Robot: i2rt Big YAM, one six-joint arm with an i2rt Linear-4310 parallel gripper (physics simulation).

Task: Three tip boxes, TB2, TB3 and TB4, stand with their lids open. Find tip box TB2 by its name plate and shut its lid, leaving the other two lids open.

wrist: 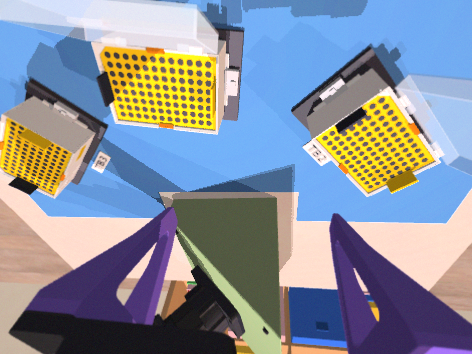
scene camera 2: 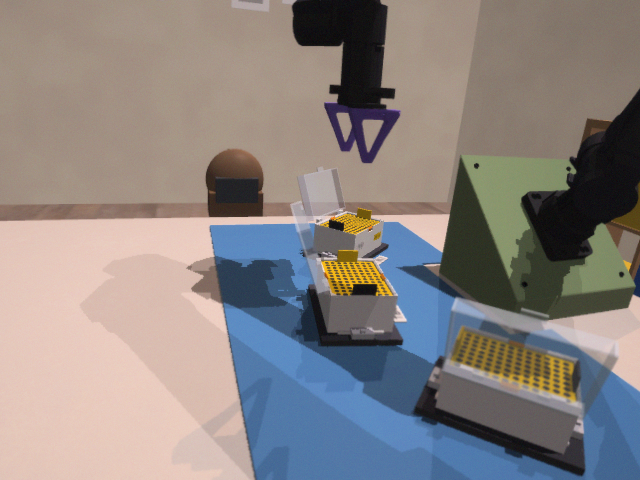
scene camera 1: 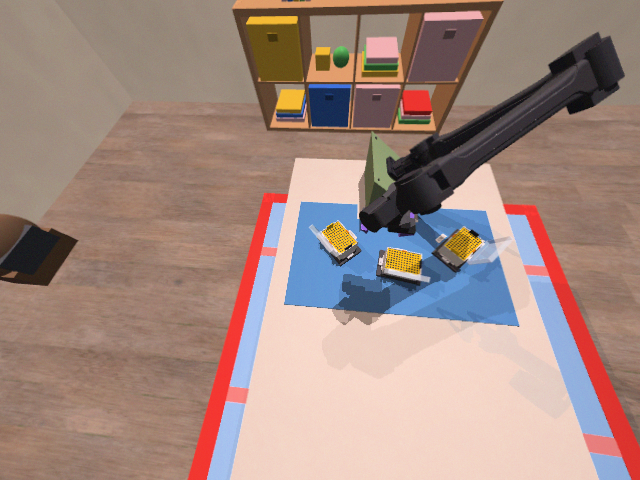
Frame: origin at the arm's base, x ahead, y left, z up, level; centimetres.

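Seen in the pictures: gripper, between the fingertips: (wrist: pixel 250 216) (scene camera 2: pixel 355 156) (scene camera 1: pixel 382 233); arm's base, origin of its link: (wrist: pixel 220 297) (scene camera 2: pixel 553 227) (scene camera 1: pixel 395 173).
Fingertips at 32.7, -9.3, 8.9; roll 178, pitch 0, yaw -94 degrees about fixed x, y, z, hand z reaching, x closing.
Observation:
Pixels of each thing's top centre, then the offset from my fingertips to it, as dx, dy, dz. Level surfaces: height alone.
- Tip box TB2, centre of its top: (wrist: pixel 380 158) (scene camera 2: pixel 351 215) (scene camera 1: pixel 339 235) -6.2, -12.6, -13.1
- TB3, centre of its top: (scene camera 2: pixel 517 349) (wrist: pixel 24 168) (scene camera 1: pixel 466 241) -5.0, +31.9, -13.1
- middle box, centre of its top: (wrist: pixel 156 98) (scene camera 2: pixel 356 265) (scene camera 1: pixel 404 259) +2.7, +9.9, -13.1
- blue mat, height of its surface: dz -20.5
Tip box TB2 (scene camera 1: pixel 338 237) (scene camera 2: pixel 351 235) (wrist: pixel 380 145) stands at the mat's left in scene camera 1, at the far end in scene camera 2. Its name plate (wrist: pixel 317 151) reads TB2. Its clear lid (scene camera 1: pixel 320 240) (scene camera 2: pixel 320 191) (wrist: pixel 445 120) stands open. TB3 (scene camera 1: pixel 462 245) (scene camera 2: pixel 506 408) (wrist: pixel 40 155), with its plate (wrist: pixel 101 162), stands at the other end, lid open. The middle box (scene camera 1: pixel 403 260) (scene camera 2: pixel 359 310) (wrist: pixel 160 90), TB4 by elimination, has its lid open; its plate is unreadable. My gripper (scene camera 1: pixel 382 231) (scene camera 2: pixel 356 156) (wrist: pixel 250 216) is open and empty, high above the boxes.
A green wedge-shaped block (scene camera 1: pixel 374 173) (scene camera 2: pixel 480 232) (wrist: pixel 230 235) stands behind the blue mat (scene camera 1: pixel 320 289) (scene camera 2: pixel 268 413) (wrist: pixel 270 145); a black arm mount is fixed to it. My arm reaches in from the upper right in scene camera 1. A bookshelf (scene camera 1: pixel 356 81) stands behind the table.

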